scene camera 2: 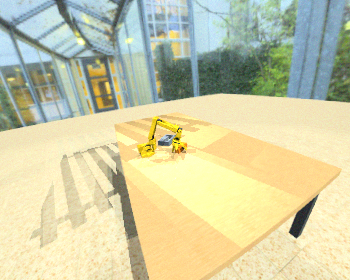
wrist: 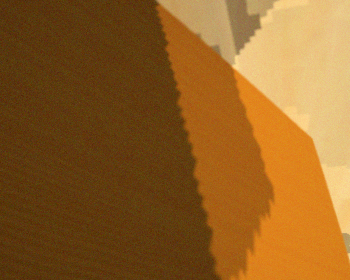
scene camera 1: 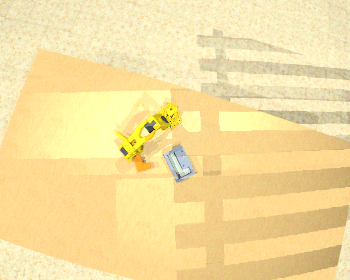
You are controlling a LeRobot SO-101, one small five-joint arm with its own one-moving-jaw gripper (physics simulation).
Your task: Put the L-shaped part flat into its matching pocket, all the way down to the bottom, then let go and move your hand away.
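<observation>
The orange L-shaped part lies on the table beside the gripper. In the wrist view the part fills much of the picture from very close, its left side in deep shadow. The grey-blue block with the pale L-shaped pocket stands apart from the part, to its right in scene camera 1. My gripper is open, low over the table, right next to the part and partly over its end. Neither jaw can be made out in the wrist view, and the exact gap between jaw and part is hidden.
The yellow arm base stands on the wooden table, above the block in scene camera 1. The table edge runs behind the base. Striped shadows fall across the table.
</observation>
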